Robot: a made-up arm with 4 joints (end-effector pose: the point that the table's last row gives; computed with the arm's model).
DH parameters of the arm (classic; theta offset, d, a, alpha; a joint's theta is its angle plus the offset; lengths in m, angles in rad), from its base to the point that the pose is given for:
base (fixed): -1.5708 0.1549 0 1.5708
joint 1: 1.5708 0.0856 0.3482 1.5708
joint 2: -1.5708 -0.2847 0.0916 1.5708
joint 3: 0 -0.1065 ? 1.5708
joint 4: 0 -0.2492 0.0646 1.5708
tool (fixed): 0 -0.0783 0 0
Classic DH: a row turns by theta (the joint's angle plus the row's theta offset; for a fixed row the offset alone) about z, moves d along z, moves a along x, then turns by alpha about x.
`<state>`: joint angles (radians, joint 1 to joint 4).
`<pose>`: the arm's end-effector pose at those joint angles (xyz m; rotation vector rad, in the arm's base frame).
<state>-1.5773 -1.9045 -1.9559 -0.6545</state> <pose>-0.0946 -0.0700 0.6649 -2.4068 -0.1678 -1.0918</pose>
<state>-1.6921 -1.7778 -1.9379 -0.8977</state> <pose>-0.0356 -0.1209 0.6536 -2.4778 -0.0470 -0.8306</pose>
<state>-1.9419 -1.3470 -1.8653 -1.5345</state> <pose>0.1437 -0.2647 0.5626 -2.4653 0.3083 -0.0335</pose>
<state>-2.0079 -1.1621 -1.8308 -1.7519</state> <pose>0.2043 -0.3210 0.5062 -2.3684 0.4428 0.2617</pose>
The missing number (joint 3, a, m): 0.0437
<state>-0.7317 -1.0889 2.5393 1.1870</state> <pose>-0.0915 0.1016 0.7793 0.2609 1.7526 -2.3491</pose>
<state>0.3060 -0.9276 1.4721 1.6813</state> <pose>-0.1411 0.4400 0.5477 0.5898 1.6820 -1.9967</pose>
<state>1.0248 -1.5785 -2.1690 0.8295</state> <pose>-0.0818 0.2909 -0.1943 0.5289 2.0753 1.3327</pose>
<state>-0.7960 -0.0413 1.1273 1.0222</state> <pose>-0.2140 -0.1425 0.5298 1.2053 1.3538 -0.6288</pose>
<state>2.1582 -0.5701 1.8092 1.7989</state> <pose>-0.1699 0.1796 -0.4325 0.0210 -0.7130 -1.9459</pose>
